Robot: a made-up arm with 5 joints. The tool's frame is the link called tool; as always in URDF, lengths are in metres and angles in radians. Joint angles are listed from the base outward.
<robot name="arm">
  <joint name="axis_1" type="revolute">
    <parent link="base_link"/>
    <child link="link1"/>
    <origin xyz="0 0 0.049"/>
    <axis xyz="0 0 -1"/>
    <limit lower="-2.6" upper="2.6"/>
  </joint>
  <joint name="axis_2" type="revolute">
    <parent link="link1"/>
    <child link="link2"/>
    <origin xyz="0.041 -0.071 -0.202"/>
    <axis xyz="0 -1 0"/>
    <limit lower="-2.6" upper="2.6"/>
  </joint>
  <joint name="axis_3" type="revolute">
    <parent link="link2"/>
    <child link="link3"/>
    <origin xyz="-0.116 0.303 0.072"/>
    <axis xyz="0 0 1"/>
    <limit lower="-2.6" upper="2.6"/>
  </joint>
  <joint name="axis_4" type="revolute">
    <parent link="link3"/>
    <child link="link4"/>
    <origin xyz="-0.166 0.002 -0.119"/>
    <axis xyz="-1 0 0"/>
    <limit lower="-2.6" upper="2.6"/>
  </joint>
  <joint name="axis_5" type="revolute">
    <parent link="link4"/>
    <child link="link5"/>
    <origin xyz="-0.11 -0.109 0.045"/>
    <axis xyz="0 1 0"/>
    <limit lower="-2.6" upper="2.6"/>
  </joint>
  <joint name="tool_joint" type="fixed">
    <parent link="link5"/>
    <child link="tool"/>
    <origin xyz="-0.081 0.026 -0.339"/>
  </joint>
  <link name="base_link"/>
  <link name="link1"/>
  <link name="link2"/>
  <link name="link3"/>
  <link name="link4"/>
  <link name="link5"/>
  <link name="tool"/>
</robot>
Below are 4 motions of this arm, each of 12 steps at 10 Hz.
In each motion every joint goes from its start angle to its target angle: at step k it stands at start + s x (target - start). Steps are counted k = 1, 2, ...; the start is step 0. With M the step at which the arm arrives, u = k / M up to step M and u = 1 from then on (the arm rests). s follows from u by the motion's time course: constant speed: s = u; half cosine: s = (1 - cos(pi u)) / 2; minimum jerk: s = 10 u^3 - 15 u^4 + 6 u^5.
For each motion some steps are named. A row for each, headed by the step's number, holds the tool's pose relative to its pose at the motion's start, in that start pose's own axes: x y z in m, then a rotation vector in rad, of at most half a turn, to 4 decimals.
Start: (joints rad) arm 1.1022 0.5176 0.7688 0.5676 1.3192
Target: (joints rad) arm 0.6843 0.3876 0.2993 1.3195 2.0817
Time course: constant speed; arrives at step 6
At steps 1, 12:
1: -0.0677 0.0197 0.0053 0.0015 0.1321 -0.0876
12: -0.3301 0.1774 0.1176 0.1117 0.8289 -0.5358

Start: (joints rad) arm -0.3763 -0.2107 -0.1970 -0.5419 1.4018
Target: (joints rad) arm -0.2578 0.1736 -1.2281 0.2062 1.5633
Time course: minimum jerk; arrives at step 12
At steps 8, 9, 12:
8: 0.3510 0.4556 0.1487 0.7702 -0.3505 -0.4458
9: 0.3772 0.5108 0.2104 0.9003 -0.3554 -0.4701
12: 0.3940 0.5598 0.2776 1.0295 -0.3494 -0.4833

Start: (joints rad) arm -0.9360 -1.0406 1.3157 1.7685 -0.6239
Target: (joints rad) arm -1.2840 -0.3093 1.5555 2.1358 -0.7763
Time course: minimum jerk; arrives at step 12
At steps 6, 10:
6: 0.1007 -0.0628 0.0285 -0.4540 -0.3160 0.3413
10: 0.1917 -0.0621 0.1110 -0.8736 -0.6414 0.6417

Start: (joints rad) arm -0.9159 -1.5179 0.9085 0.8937 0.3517
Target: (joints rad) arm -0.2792 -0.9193 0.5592 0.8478 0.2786
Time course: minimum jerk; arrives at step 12
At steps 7, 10, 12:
7: 0.1129 0.2287 0.0024 0.2425 -0.1543 -0.5940
10: 0.2120 0.3140 0.0495 0.3931 -0.1876 -0.8868
12: 0.2247 0.3217 0.0568 0.4115 -0.1896 -0.9204

